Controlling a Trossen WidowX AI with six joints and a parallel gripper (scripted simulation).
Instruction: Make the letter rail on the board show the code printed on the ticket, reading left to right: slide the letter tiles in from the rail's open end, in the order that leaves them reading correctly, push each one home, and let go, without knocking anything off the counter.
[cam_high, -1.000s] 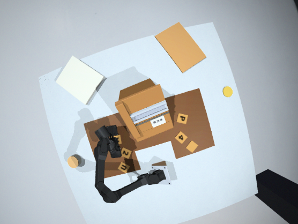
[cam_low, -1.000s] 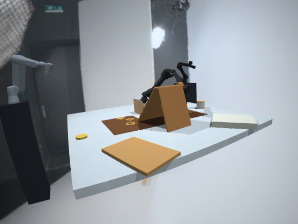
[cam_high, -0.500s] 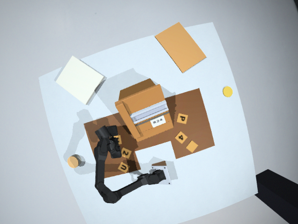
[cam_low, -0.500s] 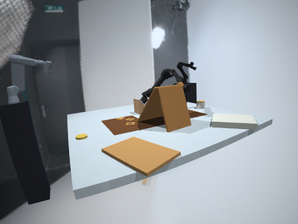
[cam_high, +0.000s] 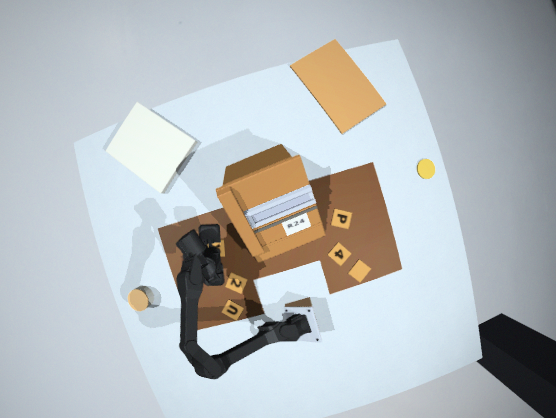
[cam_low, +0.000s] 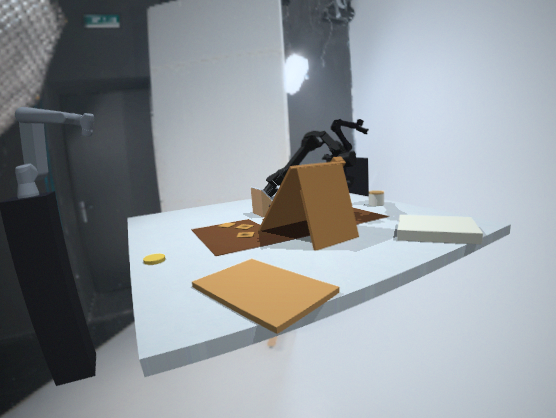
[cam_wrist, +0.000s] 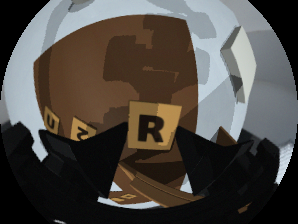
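Right now my gripper tip is 27 cm to the left of the white ticket and 3 cm below it. Also, from my gripper tip: brown mat: 19 cm to the right, 11 cm behind, 6 cm below; then orange slab: 56 cm to the right, 40 cm ahead, 5 cm below; then cream slab: 40 cm ahead, 13 cm to the left, 4 cm below.
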